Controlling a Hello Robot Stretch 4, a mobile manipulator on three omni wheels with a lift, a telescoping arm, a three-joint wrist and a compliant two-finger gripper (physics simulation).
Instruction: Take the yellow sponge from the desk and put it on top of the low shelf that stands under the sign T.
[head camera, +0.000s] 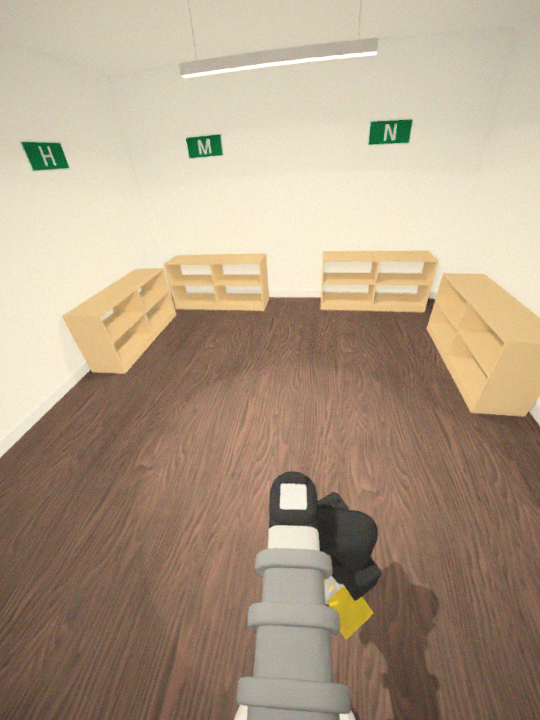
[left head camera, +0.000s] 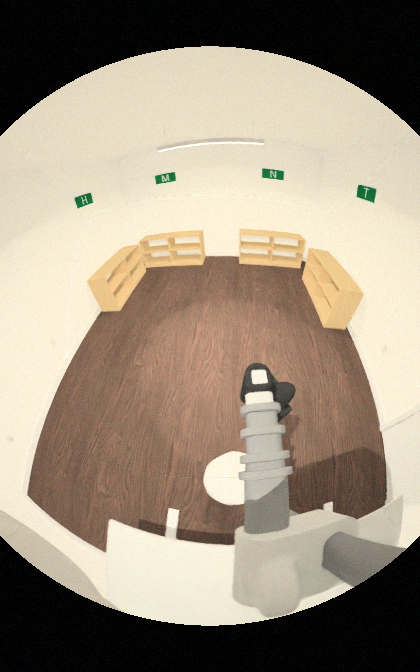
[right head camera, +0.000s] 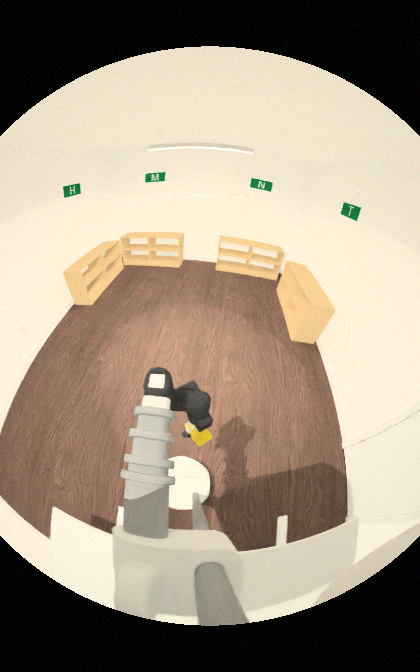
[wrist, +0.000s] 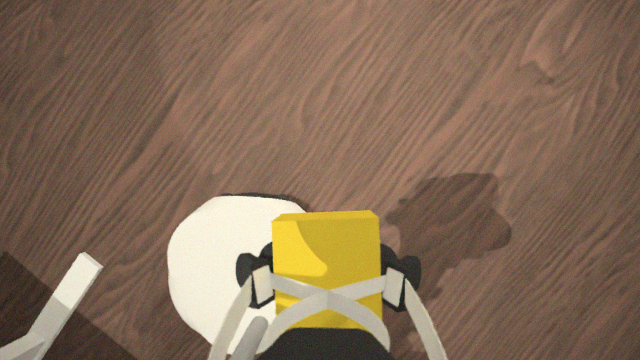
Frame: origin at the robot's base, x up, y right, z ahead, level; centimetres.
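Seen in the pictures: gripper, fingertip midpoint: (head camera: 336, 596) (wrist: 328, 263).
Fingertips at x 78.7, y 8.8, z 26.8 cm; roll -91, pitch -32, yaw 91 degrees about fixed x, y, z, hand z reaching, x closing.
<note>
A point is followed by its place in that frame.
The yellow sponge (head camera: 350, 613) {x 83.4, y 10.6, z 23.1 cm} (right head camera: 202, 437) (wrist: 345, 240) {x 83.4, y 8.3, z 29.5 cm} is held between the finger pads of my gripper (wrist: 328, 263) {x 78.7, y 8.8, z 26.8 cm}, above the floor. My gripper is shut on it; in the head view the arm and wrist hide much of the fingers. The green sign T (left head camera: 366, 193) (right head camera: 351, 211) hangs on the right wall. The low wooden shelf (left head camera: 336, 272) (right head camera: 311, 290) under it stands against that wall, with a bare top; it also shows at the right of the head view (head camera: 494, 305) {x 58.3, y 148.9, z 204.3 cm}. It is well apart from my gripper.
Other low shelves stand under sign H (head camera: 45, 155) {x 172.7, y -196.6, z 266.0 cm} at left, sign M (head camera: 204, 146) {x 172.4, y -93.3, z 377.4 cm} and sign N (head camera: 390, 132) {x 172.1, y 98.1, z 360.5 cm} at the far wall. A white desk (left head camera: 165, 570) (right head camera: 300, 565) shows at the bottom edge, near my round white base (left head camera: 222, 477) (right head camera: 190, 482).
</note>
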